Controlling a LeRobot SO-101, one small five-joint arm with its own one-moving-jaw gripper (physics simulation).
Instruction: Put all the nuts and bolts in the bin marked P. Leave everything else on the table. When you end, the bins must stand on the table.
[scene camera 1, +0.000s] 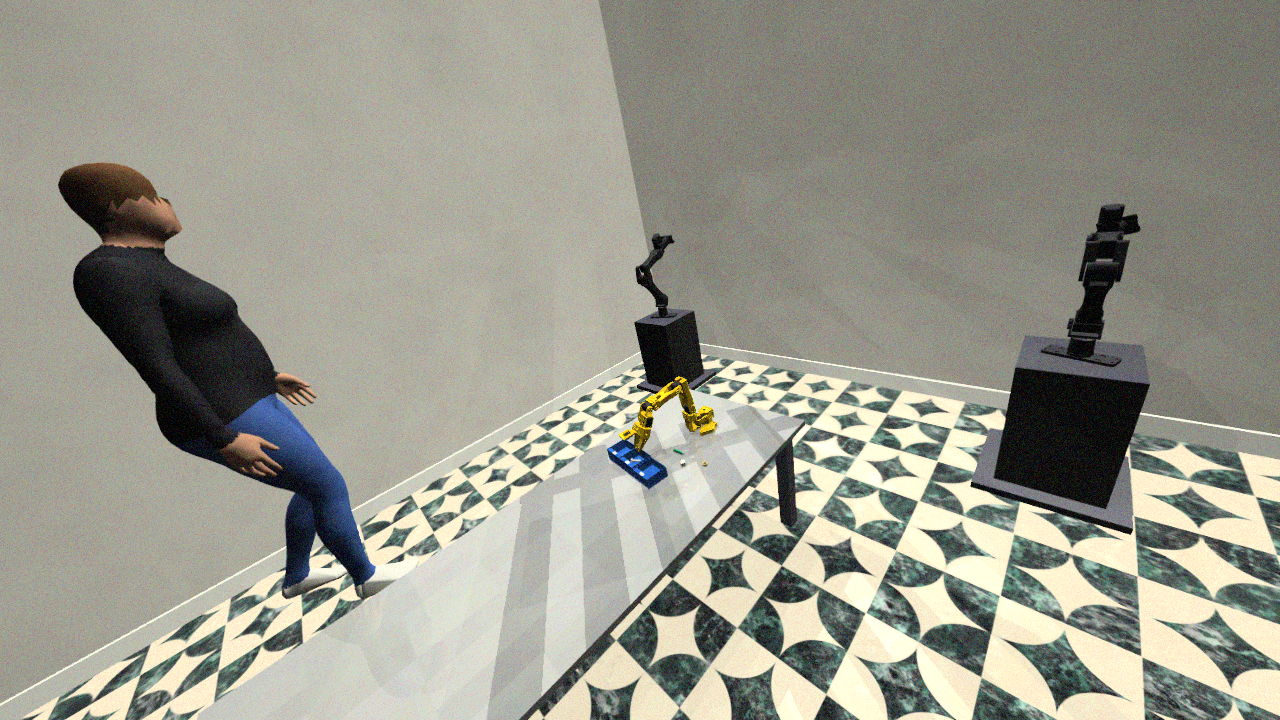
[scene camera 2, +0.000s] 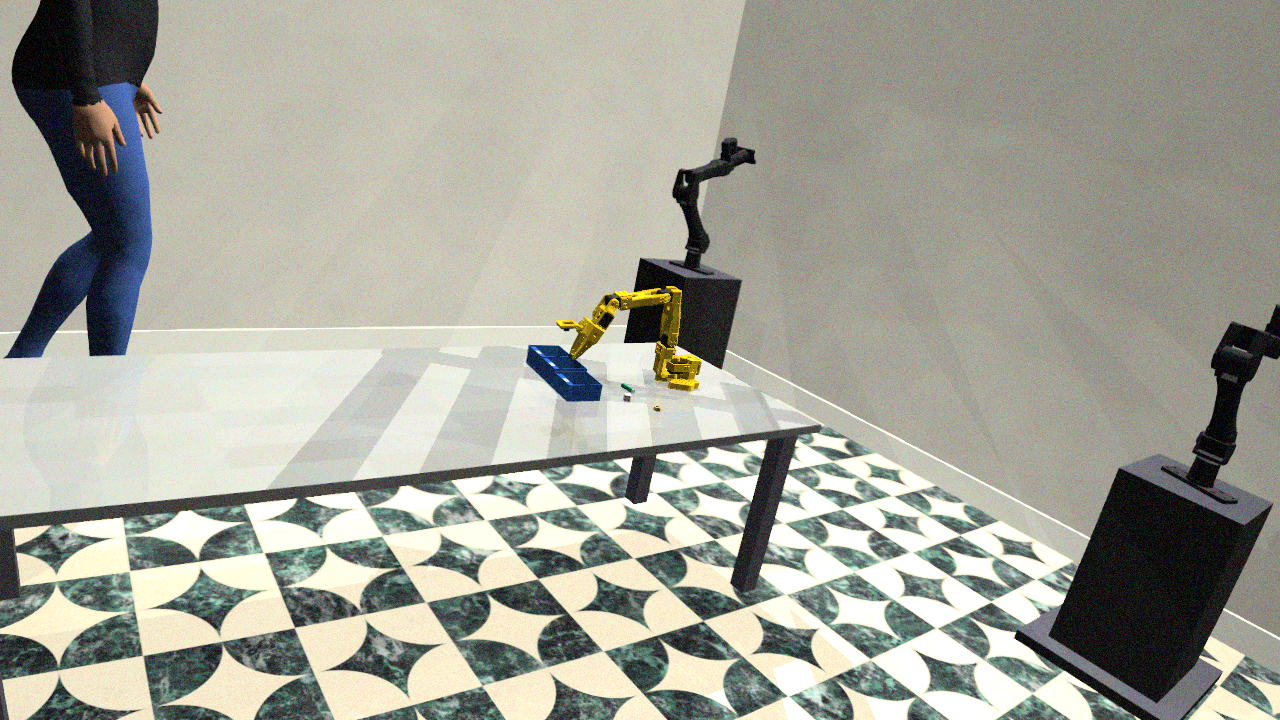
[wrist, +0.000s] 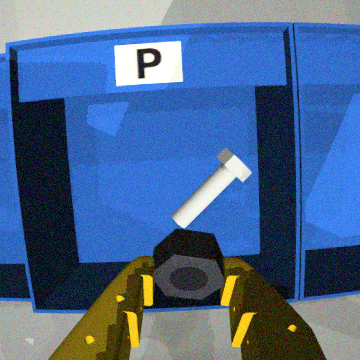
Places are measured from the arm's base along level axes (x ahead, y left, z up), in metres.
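Pixels of known places: hand at its tool point: (scene camera 1: 638, 450) (scene camera 2: 574, 357) (wrist: 154, 274); arm's base at its link origin: (scene camera 1: 699, 430) (scene camera 2: 669, 383).
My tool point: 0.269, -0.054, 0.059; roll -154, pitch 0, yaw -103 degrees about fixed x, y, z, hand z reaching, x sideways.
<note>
For each thing: its middle in the pictures, then the offset to it from my tool point, as dx, dy, dz. Level surfaces: height alone.
- black hex nut at the middle of its body: (wrist: 188, 264) +0.001, -0.009, -0.001
- blue bin marked P at the middle of its body: (wrist: 159, 169) (scene camera 2: 562, 371) (scene camera 1: 635, 461) +0.024, -0.003, -0.036
- white bolt at the middle of its body: (wrist: 207, 190) +0.011, -0.020, -0.046
- table at its surface level: dz -0.059
- green cylinder at the middle of its body: (scene camera 2: 628, 388) (scene camera 1: 678, 451) -0.118, +0.078, -0.054
- small whitish thing at the middle of its body: (scene camera 2: 627, 397) (scene camera 1: 682, 463) -0.074, +0.135, -0.051
- small orange-yellow thing at the middle of its body: (scene camera 2: 657, 408) (scene camera 1: 704, 463) -0.116, +0.200, -0.055
My gripper (scene camera 1: 639, 446) (scene camera 2: 573, 357) (wrist: 188, 282) is shut on a black hex nut (wrist: 186, 243), its jaws pressing on two sides. It holds the nut over the near part of the blue bin marked P (wrist: 225, 60), at the near wall. A white bolt (wrist: 200, 199) lies slantwise on that bin's floor, just beyond the nut in the wrist view. The row of blue bins (scene camera 1: 626, 468) (scene camera 2: 586, 393) stands on the table. The nut cannot be made out in the scene views.
Near the bins on the table (scene camera 1: 572, 573) (scene camera 2: 223, 420) lie a green cylinder (scene camera 1: 677, 452) (scene camera 2: 627, 387), a small whitish thing (scene camera 1: 682, 462) (scene camera 2: 626, 397) and a small orange-yellow thing (scene camera 1: 704, 463) (scene camera 2: 657, 408). Other bins adjoin P on both sides. A person (scene camera 1: 179, 331) stands beyond the table.
</note>
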